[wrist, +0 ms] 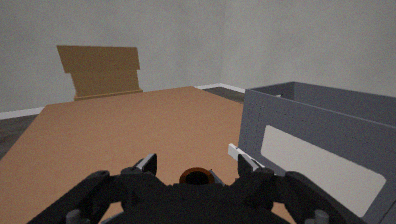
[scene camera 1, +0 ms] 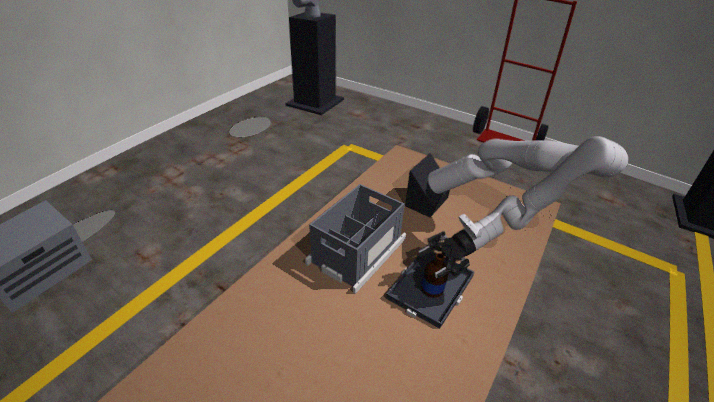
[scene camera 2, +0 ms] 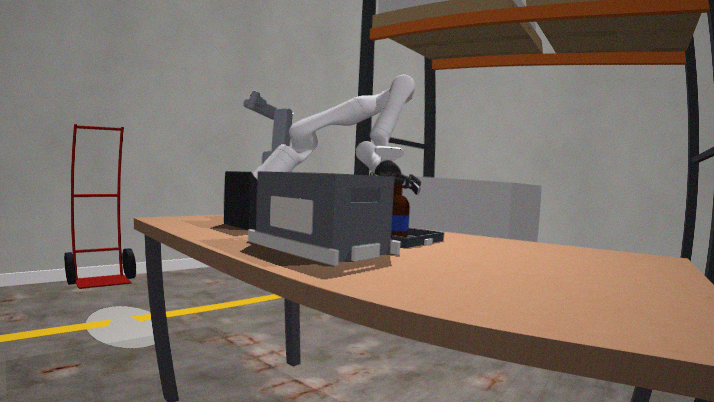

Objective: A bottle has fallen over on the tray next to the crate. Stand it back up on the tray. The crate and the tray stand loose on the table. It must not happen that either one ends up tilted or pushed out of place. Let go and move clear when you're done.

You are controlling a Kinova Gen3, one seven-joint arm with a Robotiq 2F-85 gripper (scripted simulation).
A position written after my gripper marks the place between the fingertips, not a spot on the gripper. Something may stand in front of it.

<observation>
In view: my gripper (scene camera 1: 427, 265), a grey crate (scene camera 2: 338, 211) and a dark tray (scene camera 1: 406, 291).
The grey crate also shows in the wrist view (wrist: 341, 153) and in scene camera 1 (scene camera 1: 365, 230). My gripper shows as well in the wrist view (wrist: 197, 162).
</observation>
